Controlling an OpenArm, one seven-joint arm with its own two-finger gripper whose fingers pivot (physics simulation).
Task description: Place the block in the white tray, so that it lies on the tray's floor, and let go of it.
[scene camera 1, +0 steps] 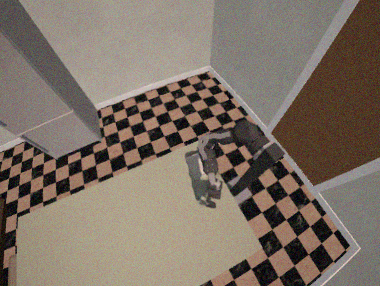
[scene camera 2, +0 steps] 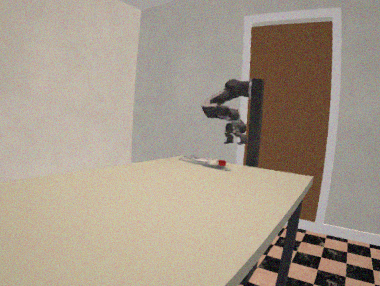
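Observation:
The red block (scene camera 2: 222, 163) stands on the table at the right end of the white tray in scene camera 2; whether they touch is too small to tell. The block does not show in scene camera 1, where the arm covers that spot. The low white tray (scene camera 1: 201, 167) (scene camera 2: 202, 161) lies near the table's far edge, partly hidden by the arm and in its shadow in scene camera 1. My gripper (scene camera 1: 212, 197) (scene camera 2: 236, 142) is open and empty, pointing down. It hangs above the table, higher than the block and a little to its right in scene camera 2.
The pale table top (scene camera 1: 125, 215) (scene camera 2: 125, 215) has its corner at the right in scene camera 2. The arm's dark post (scene camera 1: 257, 170) (scene camera 2: 255, 122) stands beyond the table edge, before a brown door (scene camera 1: 345, 90) (scene camera 2: 295, 110). A grey cabinet (scene camera 1: 45, 90) stands at the left in scene camera 1.

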